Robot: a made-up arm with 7 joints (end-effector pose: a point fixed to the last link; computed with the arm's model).
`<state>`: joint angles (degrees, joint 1 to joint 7).
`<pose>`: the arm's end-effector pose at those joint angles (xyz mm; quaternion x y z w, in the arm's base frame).
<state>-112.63 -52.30 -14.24 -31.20 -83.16 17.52 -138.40</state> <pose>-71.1 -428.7 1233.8 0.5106 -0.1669 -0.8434 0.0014</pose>
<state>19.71 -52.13 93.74 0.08 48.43 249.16 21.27</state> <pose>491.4 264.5 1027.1 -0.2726 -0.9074 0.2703 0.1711</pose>
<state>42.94 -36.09 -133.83 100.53 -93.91 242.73 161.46</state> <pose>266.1 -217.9 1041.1 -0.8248 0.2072 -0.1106 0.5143</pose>
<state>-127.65 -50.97 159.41 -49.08 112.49 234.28 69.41</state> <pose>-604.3 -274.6 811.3 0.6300 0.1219 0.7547 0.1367</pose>
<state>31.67 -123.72 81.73 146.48 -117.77 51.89 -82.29</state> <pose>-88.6 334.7 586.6 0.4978 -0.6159 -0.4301 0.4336</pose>
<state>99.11 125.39 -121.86 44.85 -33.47 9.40 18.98</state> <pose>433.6 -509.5 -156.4 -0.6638 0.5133 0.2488 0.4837</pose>
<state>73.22 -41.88 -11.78 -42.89 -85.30 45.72 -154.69</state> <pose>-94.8 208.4 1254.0 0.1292 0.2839 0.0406 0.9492</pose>
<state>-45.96 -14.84 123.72 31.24 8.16 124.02 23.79</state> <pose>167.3 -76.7 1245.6 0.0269 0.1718 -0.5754 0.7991</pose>
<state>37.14 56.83 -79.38 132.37 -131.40 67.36 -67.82</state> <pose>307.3 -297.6 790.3 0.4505 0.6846 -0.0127 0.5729</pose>
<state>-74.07 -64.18 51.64 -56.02 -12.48 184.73 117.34</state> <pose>-156.3 -480.0 838.9 0.2749 -0.6335 -0.7188 0.0797</pose>
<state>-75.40 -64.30 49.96 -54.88 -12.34 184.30 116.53</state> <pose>-161.1 -477.9 844.7 0.2615 -0.6290 -0.7278 0.0796</pose>
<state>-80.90 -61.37 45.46 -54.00 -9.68 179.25 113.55</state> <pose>-200.1 -432.4 881.8 0.2407 -0.6301 -0.7344 0.0756</pose>
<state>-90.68 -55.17 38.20 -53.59 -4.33 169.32 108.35</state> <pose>-255.1 -328.0 945.3 0.2014 -0.6314 -0.7460 0.0651</pose>
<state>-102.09 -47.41 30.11 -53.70 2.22 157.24 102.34</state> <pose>-280.4 -187.0 1009.3 0.1392 -0.6229 -0.7685 0.0442</pose>
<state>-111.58 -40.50 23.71 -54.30 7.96 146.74 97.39</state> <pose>-263.8 -62.9 1052.5 0.0742 -0.6062 -0.7916 0.0159</pose>
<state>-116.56 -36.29 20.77 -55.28 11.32 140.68 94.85</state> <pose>-239.4 7.6 1069.9 0.0359 -0.5973 -0.8012 0.0005</pose>
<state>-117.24 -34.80 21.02 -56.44 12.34 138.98 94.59</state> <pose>-233.7 30.7 1069.7 0.0311 -0.6038 -0.7965 0.0081</pose>
